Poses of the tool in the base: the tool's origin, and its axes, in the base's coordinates. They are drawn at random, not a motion.
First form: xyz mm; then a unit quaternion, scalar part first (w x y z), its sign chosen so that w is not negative.
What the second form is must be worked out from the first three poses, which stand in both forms.
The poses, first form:
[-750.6 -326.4 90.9 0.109 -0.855 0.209 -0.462]
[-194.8 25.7 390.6 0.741 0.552 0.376 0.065]
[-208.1 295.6 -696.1 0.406 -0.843 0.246 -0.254]
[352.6 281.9 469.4 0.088 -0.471 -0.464 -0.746]
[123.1 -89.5 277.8 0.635 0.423 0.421 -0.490]
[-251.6 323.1 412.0 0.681 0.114 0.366 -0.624]
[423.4 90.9 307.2 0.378 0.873 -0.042 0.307]
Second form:
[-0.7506 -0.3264 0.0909 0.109 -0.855 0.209 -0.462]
[-0.1948 0.0257 0.3906 0.741 0.552 0.376 0.065]
[-0.2081 0.2956 -0.6961 0.406 -0.843 0.246 -0.254]
[0.3526 0.2819 0.4694 0.088 -0.471 -0.464 -0.746]
[0.1231 -0.0895 0.2778 0.635 0.423 0.421 -0.490]
[-0.2516 0.3231 0.4120 0.681 0.114 0.366 -0.624]
[0.4234 0.0909 0.3072 0.378 0.873 -0.042 0.307]

